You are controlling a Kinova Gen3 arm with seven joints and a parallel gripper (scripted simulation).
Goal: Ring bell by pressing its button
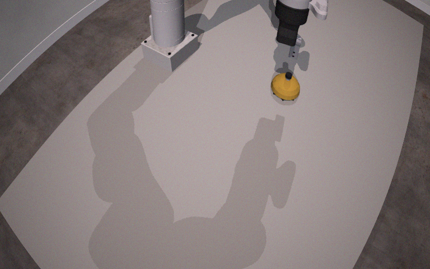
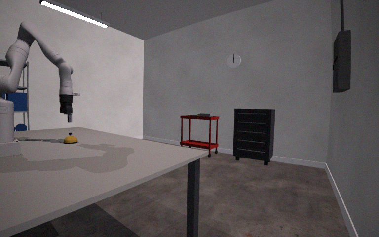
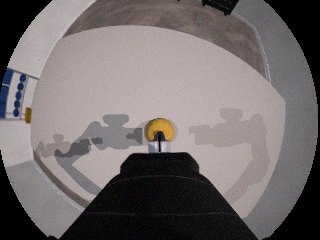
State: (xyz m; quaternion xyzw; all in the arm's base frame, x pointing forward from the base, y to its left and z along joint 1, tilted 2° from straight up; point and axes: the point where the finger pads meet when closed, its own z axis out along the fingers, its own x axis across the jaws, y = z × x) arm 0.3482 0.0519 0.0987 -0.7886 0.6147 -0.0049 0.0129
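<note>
My hand is 10 cm above the black button. Round my hand: yellow dome bell 11 cm below.
</note>
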